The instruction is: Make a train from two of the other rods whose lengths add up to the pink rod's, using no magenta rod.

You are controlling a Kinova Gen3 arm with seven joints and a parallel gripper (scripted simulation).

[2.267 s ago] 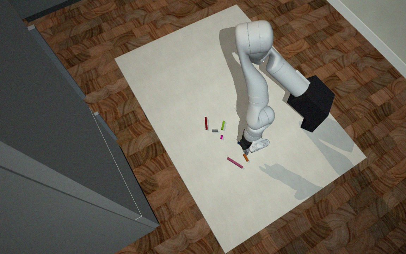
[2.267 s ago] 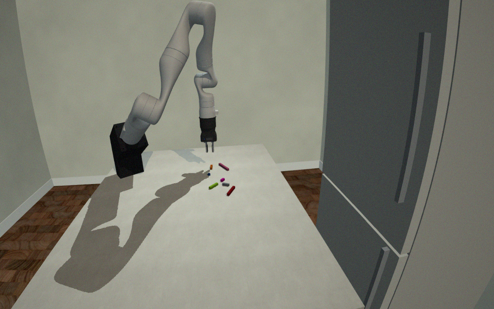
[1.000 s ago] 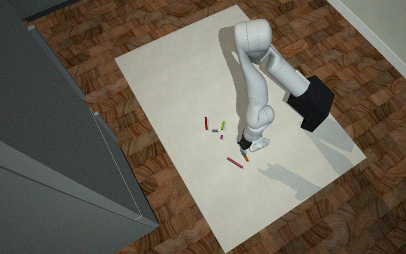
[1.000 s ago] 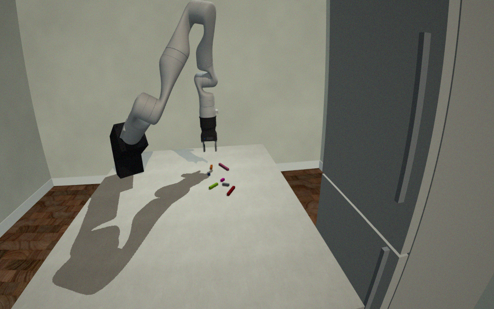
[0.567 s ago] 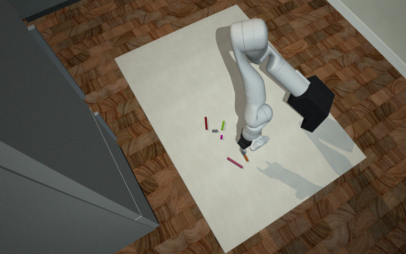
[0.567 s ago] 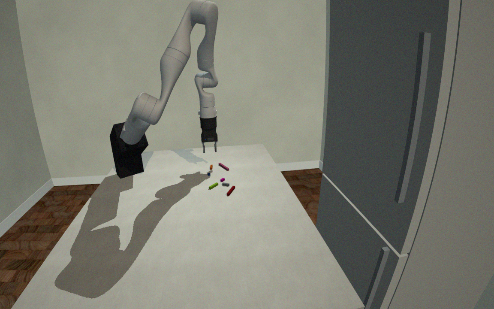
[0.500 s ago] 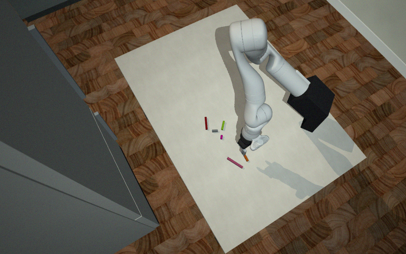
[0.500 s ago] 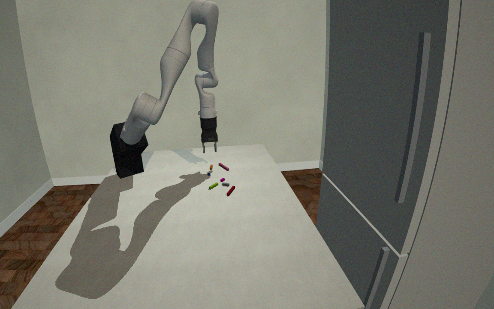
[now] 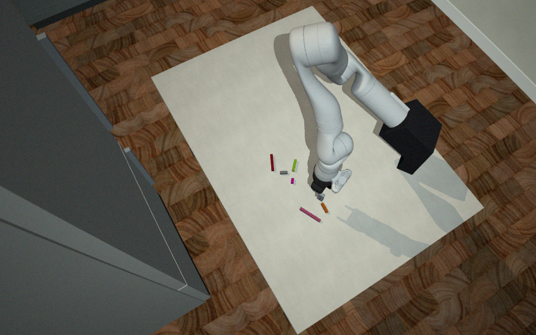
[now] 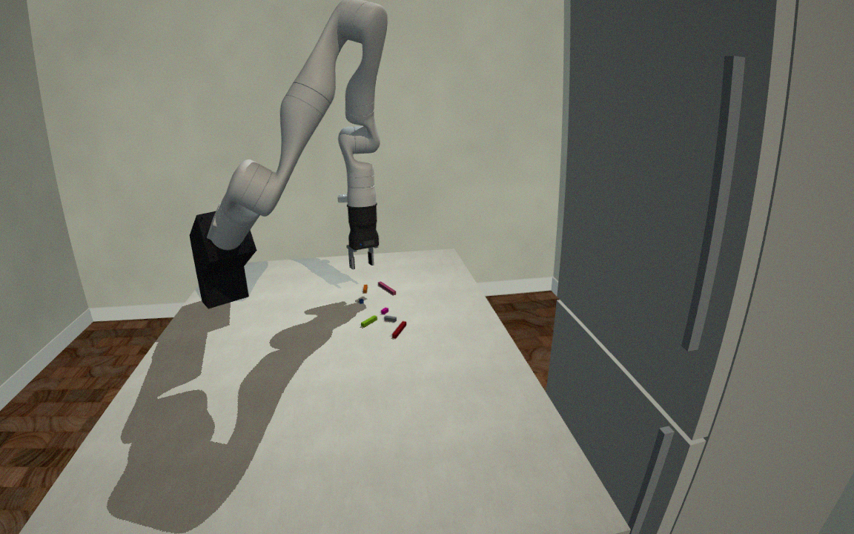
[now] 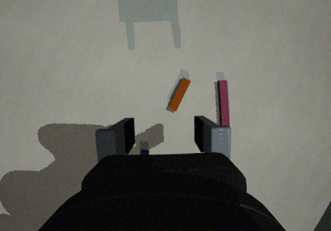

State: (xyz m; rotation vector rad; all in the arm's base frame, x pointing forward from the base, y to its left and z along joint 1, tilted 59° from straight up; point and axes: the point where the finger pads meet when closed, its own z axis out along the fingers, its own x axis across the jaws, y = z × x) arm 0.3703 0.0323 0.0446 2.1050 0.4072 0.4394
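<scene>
My gripper is now 170 mm to the left of the lime rod, 100 mm above it and 40 mm past it. Round my hand: blue rod 100 mm below, 50 mm to the right, 20 mm behind; pink rod 100 mm below, 70 mm ahead, 10 mm to the left; orange rod 100 mm below, 30 mm to the left, 10 mm ahead.
</scene>
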